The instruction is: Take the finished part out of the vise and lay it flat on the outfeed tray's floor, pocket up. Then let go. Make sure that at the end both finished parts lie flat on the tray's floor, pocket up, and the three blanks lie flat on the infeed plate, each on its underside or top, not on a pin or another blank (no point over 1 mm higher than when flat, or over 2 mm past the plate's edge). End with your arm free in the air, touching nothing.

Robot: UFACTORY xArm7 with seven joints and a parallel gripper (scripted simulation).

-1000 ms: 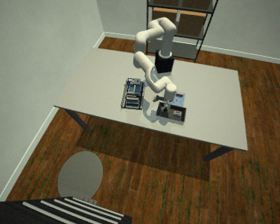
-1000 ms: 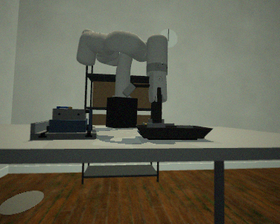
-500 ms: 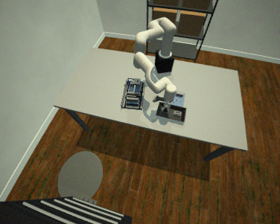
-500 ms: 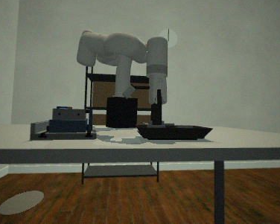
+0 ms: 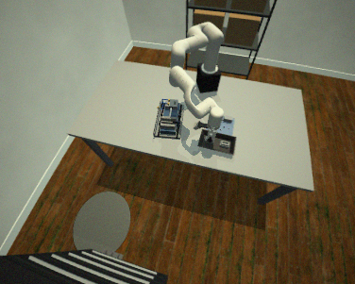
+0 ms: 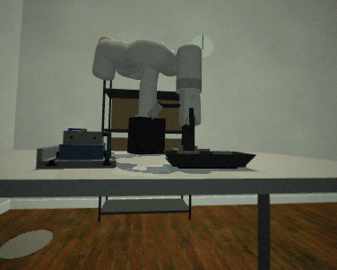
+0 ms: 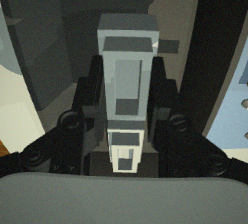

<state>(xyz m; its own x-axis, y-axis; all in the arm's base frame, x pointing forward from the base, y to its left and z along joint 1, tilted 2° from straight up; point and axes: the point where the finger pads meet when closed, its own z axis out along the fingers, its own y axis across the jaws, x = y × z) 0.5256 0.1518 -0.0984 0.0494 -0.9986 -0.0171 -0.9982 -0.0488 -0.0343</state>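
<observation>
Now: hand 120 mm past the yellow block and 40 mm above it. From my hand the other things lie so: vise 320 mm to the right, 90 mm behind, 30 mm below; blue plate 170 mm behind, 60 mm below, 40 mm to the left.
</observation>
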